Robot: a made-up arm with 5 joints.
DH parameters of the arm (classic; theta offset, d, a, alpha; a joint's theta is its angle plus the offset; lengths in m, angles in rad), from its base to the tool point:
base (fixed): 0 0.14 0 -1.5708
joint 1: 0 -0.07 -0.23 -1.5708
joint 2: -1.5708 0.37 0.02 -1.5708
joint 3: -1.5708 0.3 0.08 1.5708
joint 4: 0.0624 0 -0.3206 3.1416
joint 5: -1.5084 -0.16 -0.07 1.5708
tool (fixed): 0 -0.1 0 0
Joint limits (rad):
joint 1: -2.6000..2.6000
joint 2: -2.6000..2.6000
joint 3: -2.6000..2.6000
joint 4: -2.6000..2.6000
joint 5: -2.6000..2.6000
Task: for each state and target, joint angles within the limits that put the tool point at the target. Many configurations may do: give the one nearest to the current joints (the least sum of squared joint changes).
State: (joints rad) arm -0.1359 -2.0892 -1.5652 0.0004 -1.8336
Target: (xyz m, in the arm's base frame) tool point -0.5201 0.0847 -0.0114
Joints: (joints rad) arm 0.0147 -2.0976 -1.2857 0.4021 -1.7600
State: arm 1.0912 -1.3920 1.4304 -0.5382 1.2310
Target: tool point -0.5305 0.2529 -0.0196
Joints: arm 1.3704 -1.5025 1.6468 -0.4927 1.1794
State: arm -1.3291 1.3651 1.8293 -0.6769 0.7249
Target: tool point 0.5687 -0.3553 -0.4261
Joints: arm -1.5053 1.9237 1.8889 -0.6188 0.9698
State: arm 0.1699 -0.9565 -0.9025 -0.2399 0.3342
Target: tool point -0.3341 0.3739 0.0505
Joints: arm 0.2497 -1.2609 -1.3697 -0.7723 0.6719
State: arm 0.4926 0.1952 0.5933 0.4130 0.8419
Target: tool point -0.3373 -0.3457 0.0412
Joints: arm 0.6760 0.3654 0.6640 0.1031 1.0055
